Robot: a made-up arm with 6 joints.
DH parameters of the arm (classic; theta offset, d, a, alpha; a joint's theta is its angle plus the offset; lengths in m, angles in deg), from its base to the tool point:
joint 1: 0 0.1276 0 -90
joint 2: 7.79 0 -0.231 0
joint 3: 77.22 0 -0.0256 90
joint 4: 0 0.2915 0 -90
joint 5: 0 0 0.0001 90
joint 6: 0 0.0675 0 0
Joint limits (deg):
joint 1: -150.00..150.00
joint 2: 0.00..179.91
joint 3: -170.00..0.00
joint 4: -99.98..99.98
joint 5: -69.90..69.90
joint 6: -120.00..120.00
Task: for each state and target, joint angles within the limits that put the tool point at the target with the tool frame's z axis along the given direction. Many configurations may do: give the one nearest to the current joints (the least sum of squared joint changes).
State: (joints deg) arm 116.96 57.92 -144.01 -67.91 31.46 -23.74
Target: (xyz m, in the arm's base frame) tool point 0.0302 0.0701 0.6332 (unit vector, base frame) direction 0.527 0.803 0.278
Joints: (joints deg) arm 108.84 59.86 -118.90 -61.68 59.45 -23.74
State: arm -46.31 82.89 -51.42 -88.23 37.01 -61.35
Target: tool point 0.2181 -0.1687 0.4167 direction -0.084 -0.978 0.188
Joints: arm -24.63 71.70 -71.38 -99.85 69.77 -61.35
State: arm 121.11 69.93 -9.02 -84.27 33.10 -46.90
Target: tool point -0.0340 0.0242 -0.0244 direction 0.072 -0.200 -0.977
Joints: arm 135.94 112.19 -0.11 -41.80 -8.08 -46.90
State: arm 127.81 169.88 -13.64 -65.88 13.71 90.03
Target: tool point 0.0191 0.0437 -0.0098 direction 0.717 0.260 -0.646
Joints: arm 138.39 121.70 -0.11 -86.96 42.21 90.03
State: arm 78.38 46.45 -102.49 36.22 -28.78 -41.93
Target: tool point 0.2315 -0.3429 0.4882 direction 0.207 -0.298 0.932
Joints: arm 123.98 6.29 -120.67 -2.08 8.11 -41.93
